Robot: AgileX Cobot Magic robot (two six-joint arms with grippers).
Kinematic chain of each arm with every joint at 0, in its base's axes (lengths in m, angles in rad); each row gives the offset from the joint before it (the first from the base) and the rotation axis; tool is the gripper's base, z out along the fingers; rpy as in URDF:
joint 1: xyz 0 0 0.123 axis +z
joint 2: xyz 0 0 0 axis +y
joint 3: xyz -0.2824 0 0.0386 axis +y
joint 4: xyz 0.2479 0 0.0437 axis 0.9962 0 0.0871
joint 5: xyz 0 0 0 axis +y
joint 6: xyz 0.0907 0 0.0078 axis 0.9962 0 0.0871
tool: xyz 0 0 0 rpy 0 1.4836 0
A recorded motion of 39 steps. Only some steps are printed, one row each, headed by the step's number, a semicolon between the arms.
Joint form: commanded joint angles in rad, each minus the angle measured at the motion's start. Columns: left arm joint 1, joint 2, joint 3, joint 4, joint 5, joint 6; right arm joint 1, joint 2, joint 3, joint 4, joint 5, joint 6.
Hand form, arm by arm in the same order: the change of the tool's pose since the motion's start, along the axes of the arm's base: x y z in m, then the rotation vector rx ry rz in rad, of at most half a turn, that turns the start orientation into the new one. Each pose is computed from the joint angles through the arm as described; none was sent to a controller.
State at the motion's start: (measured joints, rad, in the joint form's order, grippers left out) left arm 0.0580 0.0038 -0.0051 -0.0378 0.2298 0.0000; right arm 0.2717 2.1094 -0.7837 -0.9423 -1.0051 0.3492
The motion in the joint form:
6: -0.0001 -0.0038 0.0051 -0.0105 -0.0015 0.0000; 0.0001 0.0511 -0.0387 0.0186 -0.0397 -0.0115
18: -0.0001 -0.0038 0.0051 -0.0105 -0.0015 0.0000; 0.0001 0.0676 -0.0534 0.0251 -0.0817 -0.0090
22: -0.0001 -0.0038 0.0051 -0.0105 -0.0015 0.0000; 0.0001 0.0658 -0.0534 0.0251 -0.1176 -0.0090
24: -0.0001 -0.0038 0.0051 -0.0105 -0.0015 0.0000; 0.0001 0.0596 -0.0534 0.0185 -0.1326 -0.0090
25: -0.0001 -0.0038 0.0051 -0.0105 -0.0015 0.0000; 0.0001 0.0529 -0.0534 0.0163 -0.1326 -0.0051
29: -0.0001 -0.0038 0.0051 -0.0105 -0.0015 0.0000; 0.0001 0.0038 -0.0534 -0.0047 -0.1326 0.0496
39: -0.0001 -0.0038 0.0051 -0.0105 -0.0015 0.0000; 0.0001 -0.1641 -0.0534 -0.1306 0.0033 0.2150
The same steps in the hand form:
6: -0.0001 -0.0002 -0.0014 -0.0104 -0.0008 -0.0010; 0.0086 0.0031 -0.0077 0.0328 -0.0107 -0.0035
18: -0.0001 -0.0002 -0.0014 -0.0104 -0.0008 -0.0010; 0.0116 0.0051 -0.0075 0.0728 -0.0222 0.0000
22: -0.0001 -0.0002 -0.0014 -0.0104 -0.0008 -0.0010; 0.0113 0.0063 -0.0038 0.1053 -0.0373 0.0092
24: -0.0001 -0.0002 -0.0014 -0.0104 -0.0008 -0.0010; 0.0108 0.0070 -0.0005 0.1185 -0.0491 0.0196
25: -0.0001 -0.0002 -0.0014 -0.0104 -0.0008 -0.0010; 0.0109 0.0071 0.0018 0.1213 -0.0523 0.0210
29: -0.0001 -0.0002 -0.0014 -0.0104 -0.0008 -0.0010; 0.0107 0.0081 0.0186 0.1511 -0.0533 0.0287
39: -0.0001 -0.0002 -0.0014 -0.0104 -0.0008 -0.0010; 0.0050 0.0068 0.0623 0.0925 -0.0390 0.0535

